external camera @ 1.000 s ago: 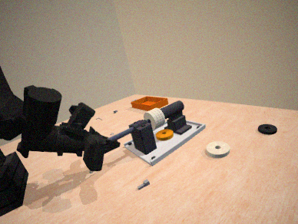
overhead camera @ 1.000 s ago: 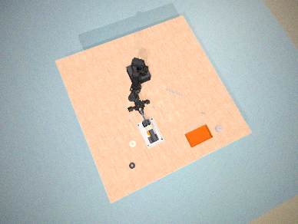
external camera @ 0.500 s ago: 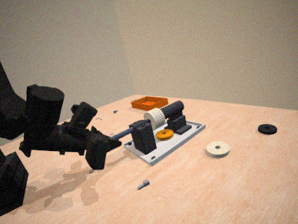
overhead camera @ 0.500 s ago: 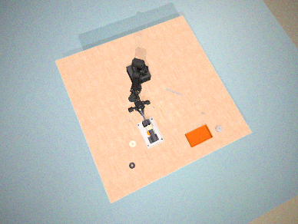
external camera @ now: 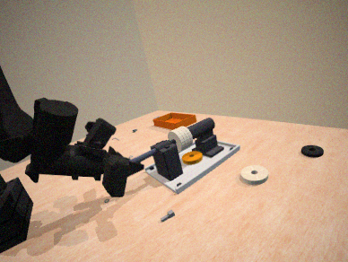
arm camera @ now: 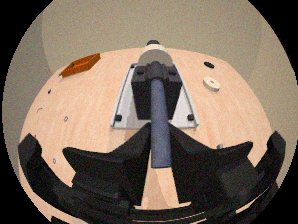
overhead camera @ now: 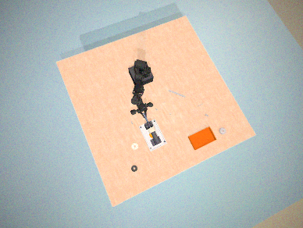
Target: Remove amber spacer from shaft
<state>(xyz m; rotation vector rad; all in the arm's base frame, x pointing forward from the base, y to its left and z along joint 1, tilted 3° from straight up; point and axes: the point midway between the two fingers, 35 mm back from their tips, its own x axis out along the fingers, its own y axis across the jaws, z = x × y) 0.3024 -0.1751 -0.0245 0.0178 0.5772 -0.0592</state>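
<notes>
Now: gripper tip 70 mm short of the shaft and 20 mm below it. Also, from my gripper tip: cream washer (180 mm to the right, 160 mm ahead, 60 mm below); then black washer (310 mm ahead, 260 mm to the right, 60 mm below); then amber spacer (140 mm ahead, 50 mm below, 10 mm to the right).
</notes>
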